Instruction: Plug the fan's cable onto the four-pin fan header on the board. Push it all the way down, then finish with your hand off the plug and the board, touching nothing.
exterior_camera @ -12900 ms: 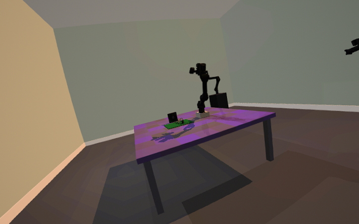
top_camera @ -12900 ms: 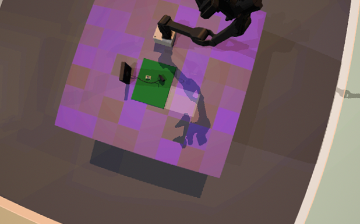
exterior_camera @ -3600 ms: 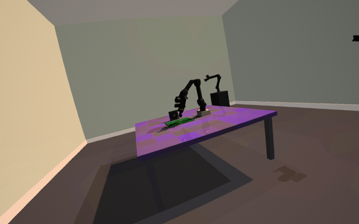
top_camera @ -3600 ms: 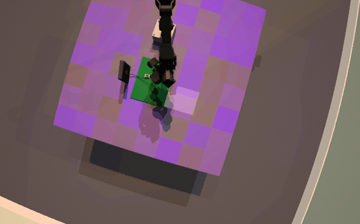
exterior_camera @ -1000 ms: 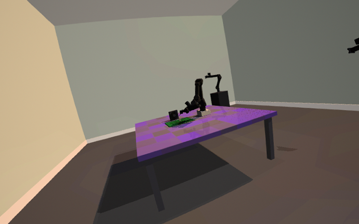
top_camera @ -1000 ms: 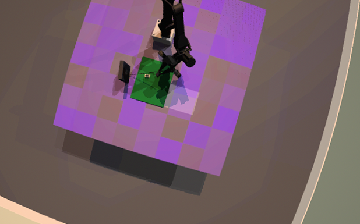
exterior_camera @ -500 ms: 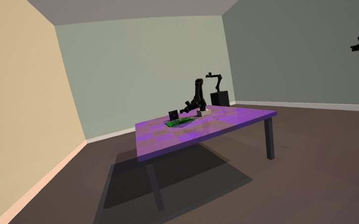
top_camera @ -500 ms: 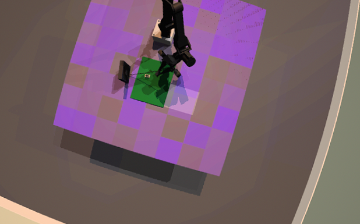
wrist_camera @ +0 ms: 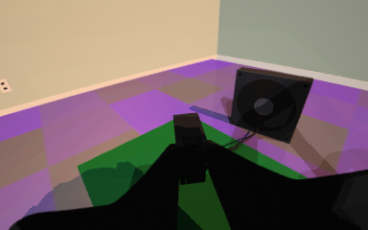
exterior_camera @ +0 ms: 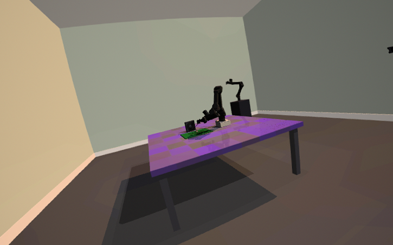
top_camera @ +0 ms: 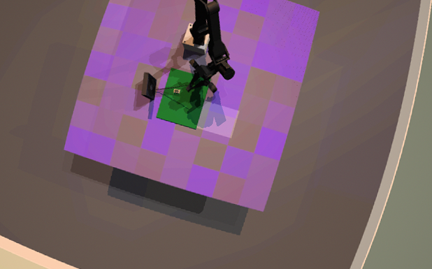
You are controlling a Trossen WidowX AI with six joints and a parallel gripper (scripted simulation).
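My gripper tip is 140 mm above the green board, 50 mm to the left of it and 40 mm short of it. The rest, counted from my gripper tip: dark fan plug 10 mm below; then fan 230 mm to the right, 70 mm below, 20 mm ahead; then fan header 130 mm below, 100 mm to the right, 10 mm ahead.
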